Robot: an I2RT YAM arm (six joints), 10 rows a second.
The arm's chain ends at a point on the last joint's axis. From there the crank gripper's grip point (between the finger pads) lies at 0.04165 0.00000 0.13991 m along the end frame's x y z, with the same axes.
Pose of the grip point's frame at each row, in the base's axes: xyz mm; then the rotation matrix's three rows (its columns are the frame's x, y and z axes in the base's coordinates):
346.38 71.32 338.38; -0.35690 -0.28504 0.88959; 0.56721 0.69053 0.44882; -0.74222 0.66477 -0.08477
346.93 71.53 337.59; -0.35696 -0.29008 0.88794; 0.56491 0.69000 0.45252; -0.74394 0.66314 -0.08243
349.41 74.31 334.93; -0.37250 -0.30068 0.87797; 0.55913 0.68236 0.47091; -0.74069 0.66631 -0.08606
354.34 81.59 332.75; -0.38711 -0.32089 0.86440; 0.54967 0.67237 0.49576; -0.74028 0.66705 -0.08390
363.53 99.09 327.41; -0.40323 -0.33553 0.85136; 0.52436 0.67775 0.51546; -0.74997 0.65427 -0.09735
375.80 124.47 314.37; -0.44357 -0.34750 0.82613; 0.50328 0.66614 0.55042; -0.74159 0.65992 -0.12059
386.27 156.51 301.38; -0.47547 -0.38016 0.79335; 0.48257 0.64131 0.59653; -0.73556 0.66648 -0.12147
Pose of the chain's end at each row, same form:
236.78 -15.10 381.15; -0.35690 -0.28504 0.88959; 0.56721 0.69053 0.44882; -0.74222 0.66477 -0.08477
237.57 -15.31 380.11; -0.35696 -0.29008 0.88794; 0.56491 0.69000 0.45252; -0.74394 0.66314 -0.08243
242.09 -14.86 377.82; -0.37250 -0.30068 0.87797; 0.55913 0.68236 0.47091; -0.74069 0.66631 -0.08606
249.52 -10.67 375.32; -0.38711 -0.32089 0.86440; 0.54967 0.67237 0.49576; -0.74028 0.66705 -0.08390
261.21 5.13 372.27; -0.40323 -0.33553 0.85136; 0.52436 0.67775 0.51546; -0.74997 0.65427 -0.09735
278.69 26.50 362.13; -0.44357 -0.34750 0.82613; 0.50328 0.66614 0.55042; -0.74159 0.65992 -0.12059
295.08 52.95 349.01; -0.47547 -0.38016 0.79335; 0.48257 0.64131 0.59653; -0.73556 0.66648 -0.12147

